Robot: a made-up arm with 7 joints. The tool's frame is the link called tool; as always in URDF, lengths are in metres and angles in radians. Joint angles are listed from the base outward.
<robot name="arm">
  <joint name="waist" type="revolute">
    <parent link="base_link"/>
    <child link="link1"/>
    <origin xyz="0 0 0"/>
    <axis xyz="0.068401 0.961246 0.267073"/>
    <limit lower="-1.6" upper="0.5"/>
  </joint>
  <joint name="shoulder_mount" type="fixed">
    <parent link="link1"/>
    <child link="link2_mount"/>
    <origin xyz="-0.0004 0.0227 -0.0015"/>
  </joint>
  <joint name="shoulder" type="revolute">
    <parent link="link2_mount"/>
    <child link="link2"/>
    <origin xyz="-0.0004 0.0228 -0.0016"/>
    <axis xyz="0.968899 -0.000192 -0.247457"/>
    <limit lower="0" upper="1.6"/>
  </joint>
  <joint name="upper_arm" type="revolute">
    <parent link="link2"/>
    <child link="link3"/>
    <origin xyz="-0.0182 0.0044 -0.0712"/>
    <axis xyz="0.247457 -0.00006 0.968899"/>
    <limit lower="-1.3" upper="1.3"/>
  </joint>
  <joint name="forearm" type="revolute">
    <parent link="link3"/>
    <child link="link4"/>
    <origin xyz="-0.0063 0 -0.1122"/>
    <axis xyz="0.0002 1 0.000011"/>
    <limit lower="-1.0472" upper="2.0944"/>
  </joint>
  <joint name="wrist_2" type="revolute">
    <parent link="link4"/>
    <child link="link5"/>
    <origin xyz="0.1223 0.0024 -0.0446"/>
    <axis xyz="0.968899 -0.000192 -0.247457"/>
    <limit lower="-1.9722" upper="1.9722"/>
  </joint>
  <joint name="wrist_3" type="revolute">
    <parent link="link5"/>
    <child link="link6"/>
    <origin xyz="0.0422 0 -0.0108"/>
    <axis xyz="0.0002 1 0.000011"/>
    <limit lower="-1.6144" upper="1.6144"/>
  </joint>
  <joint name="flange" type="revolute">
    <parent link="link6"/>
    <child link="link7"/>
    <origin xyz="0.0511 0 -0.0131"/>
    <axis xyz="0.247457 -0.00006 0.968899"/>
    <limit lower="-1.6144" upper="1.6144"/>
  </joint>
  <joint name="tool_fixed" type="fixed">
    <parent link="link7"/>
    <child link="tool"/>
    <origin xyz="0 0 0" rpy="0 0.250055 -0.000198"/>
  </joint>
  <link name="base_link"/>
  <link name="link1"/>
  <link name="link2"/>
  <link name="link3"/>
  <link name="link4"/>
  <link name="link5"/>
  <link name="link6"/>
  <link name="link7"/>
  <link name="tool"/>
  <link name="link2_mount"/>
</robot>
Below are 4 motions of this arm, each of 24 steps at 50 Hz.
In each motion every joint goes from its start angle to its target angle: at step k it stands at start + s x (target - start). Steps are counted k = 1, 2, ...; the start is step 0. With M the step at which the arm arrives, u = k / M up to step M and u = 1 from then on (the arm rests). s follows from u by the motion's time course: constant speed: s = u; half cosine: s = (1 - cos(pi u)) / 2; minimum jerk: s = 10 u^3 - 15 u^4 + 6 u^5.
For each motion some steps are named. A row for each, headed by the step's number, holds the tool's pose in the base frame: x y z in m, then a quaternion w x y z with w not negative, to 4 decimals.
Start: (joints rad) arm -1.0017 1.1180 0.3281 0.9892 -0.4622 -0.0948 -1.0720
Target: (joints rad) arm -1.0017 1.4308 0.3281 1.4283 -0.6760 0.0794 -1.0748
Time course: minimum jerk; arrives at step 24
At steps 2, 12, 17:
2: 0.2745 0.3492 0.0183 0.9730 0.1374 -0.0895 -0.1624
12: 0.2277 0.3926 0.0167 0.9942 0.0542 -0.0629 -0.0691
17: 0.1883 0.4157 0.0170 0.9982 -0.0059 -0.0601 0.0004

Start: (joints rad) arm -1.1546 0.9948 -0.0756 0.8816 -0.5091 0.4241 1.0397
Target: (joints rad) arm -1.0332 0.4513 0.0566 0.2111 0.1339 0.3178 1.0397
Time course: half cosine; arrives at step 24
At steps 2, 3, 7, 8, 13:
2: 0.3471 0.2637 -0.0090 0.7299 0.1340 0.0501 0.6684
3: 0.3491 0.2595 -0.0095 0.7338 0.1370 0.0447 0.6639
7: 0.3617 0.2279 -0.0121 0.7599 0.1555 0.0015 0.6311
8: 0.3650 0.2171 -0.0126 0.7677 0.1599 -0.0141 0.6203
13: 0.3738 0.1565 -0.0113 0.8002 0.1677 -0.1091 0.5654

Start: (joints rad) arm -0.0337 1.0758 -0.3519 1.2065 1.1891 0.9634 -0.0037
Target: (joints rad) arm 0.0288 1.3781 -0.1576 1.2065 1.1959 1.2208 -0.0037
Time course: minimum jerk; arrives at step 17
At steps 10, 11, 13, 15, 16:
10: 0.0485 0.4171 -0.0935 0.2020 -0.7459 -0.5720 -0.2750
11: 0.0497 0.4188 -0.0806 0.2170 -0.7377 -0.5658 -0.2976
13: 0.0516 0.4203 -0.0607 0.2394 -0.7243 -0.5548 -0.3321
15: 0.0527 0.4207 -0.0508 0.2502 -0.7172 -0.5488 -0.3491
16: 0.0528 0.4207 -0.0493 0.2519 -0.7161 -0.5479 -0.3517

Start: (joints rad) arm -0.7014 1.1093 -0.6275 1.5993 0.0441 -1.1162 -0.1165
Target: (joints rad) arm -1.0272 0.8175 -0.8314 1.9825 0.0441 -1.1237 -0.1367
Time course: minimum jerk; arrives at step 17
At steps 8, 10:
8: 0.2074 0.3281 -0.1679 0.7876 0.5665 0.1843 -0.1576
10: 0.2187 0.3164 -0.1707 0.7889 0.5627 0.1865 -0.1621

